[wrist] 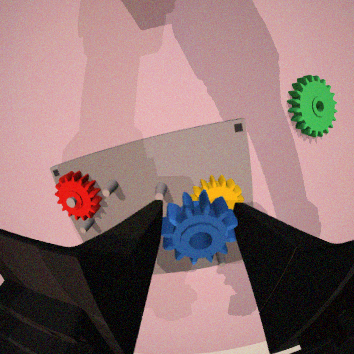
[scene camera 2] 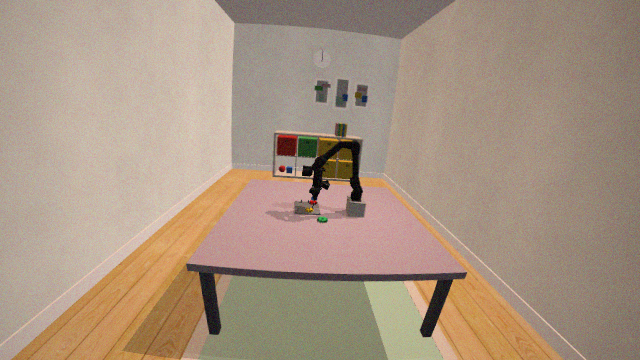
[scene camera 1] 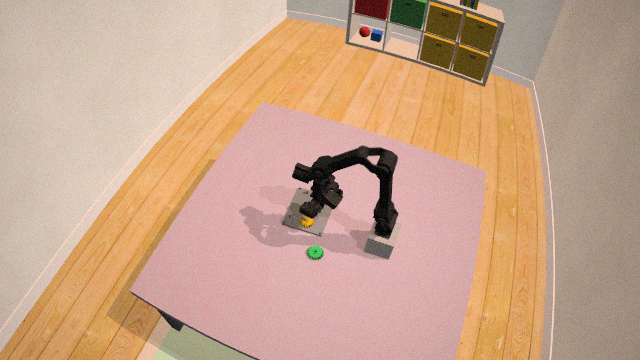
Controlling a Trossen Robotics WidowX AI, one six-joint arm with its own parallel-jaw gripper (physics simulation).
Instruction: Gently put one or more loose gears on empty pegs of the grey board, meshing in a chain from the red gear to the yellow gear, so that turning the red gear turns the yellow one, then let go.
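Note:
The grey board lies on the table. The red gear sits on a peg near one end, and the yellow gear sits towards the other end. Bare pegs show in the wrist view: one peg beside the red gear, another peg below it, and a third peg near the middle. My gripper is shut on the blue gear, held above the board, partly hiding the yellow gear. The green gear lies flat off the board.
The arm's grey base block stands on the pink table, to the right of the board in both scene views. A shelf unit stands by the far wall, away from the table.

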